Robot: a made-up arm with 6 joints. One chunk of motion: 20 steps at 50 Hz.
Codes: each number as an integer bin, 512 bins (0 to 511) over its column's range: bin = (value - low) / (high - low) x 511, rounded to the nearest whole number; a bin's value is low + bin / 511 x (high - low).
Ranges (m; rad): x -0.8..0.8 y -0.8..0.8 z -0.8..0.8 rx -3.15..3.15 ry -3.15..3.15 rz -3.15..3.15
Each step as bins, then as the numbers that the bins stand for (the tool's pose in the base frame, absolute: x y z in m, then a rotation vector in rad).
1 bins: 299 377 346 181 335 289
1 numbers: 0.1362 0.3804 0.2834 -0.9185 0.9801 0.4130
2 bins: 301 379 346 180 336 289
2 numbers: 0.1425 0.3867 0.2834 -0.9308 0.9925 0.4130
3 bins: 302 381 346 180 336 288
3 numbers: 0.1456 0.3930 0.2834 -0.9308 0.9925 0.4007
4 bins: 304 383 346 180 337 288
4 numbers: 0.1519 0.3992 0.2834 -0.9308 1.0048 0.4007
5 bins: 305 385 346 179 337 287
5 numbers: 0.1550 0.4055 0.2834 -0.9432 1.0048 0.3884
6 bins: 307 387 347 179 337 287
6 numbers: 0.1613 0.4117 0.2865 -0.9432 1.0048 0.3884
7 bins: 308 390 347 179 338 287
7 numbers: 0.1644 0.4211 0.2865 -0.9432 1.0171 0.3884
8 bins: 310 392 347 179 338 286
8 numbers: 0.1706 0.4274 0.2865 -0.9432 1.0171 0.3760
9 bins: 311 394 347 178 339 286
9 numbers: 0.1738 0.4337 0.2865 -0.9555 1.0295 0.3760
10 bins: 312 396 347 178 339 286
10 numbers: 0.1769 0.4399 0.2865 -0.9555 1.0295 0.3760
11 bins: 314 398 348 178 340 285
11 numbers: 0.1832 0.4462 0.2896 -0.9555 1.0418 0.3637
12 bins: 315 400 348 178 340 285
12 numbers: 0.1863 0.4524 0.2896 -0.9555 1.0418 0.3637
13 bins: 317 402 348 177 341 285
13 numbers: 0.1926 0.4587 0.2896 -0.9678 1.0541 0.3637
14 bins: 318 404 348 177 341 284
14 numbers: 0.1957 0.4650 0.2896 -0.9678 1.0541 0.3514
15 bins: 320 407 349 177 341 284
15 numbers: 0.2020 0.4744 0.2928 -0.9678 1.0541 0.3514
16 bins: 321 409 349 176 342 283
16 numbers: 0.2051 0.4806 0.2928 -0.9801 1.0664 0.3390
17 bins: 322 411 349 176 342 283
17 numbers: 0.2082 0.4869 0.2928 -0.9801 1.0664 0.3390
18 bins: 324 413 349 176 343 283
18 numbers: 0.2145 0.4932 0.2928 -0.9801 1.0788 0.3390
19 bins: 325 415 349 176 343 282
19 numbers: 0.2176 0.4994 0.2928 -0.9801 1.0788 0.3267
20 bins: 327 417 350 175 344 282
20 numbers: 0.2239 0.5057 0.2959 -0.9925 1.0911 0.3267
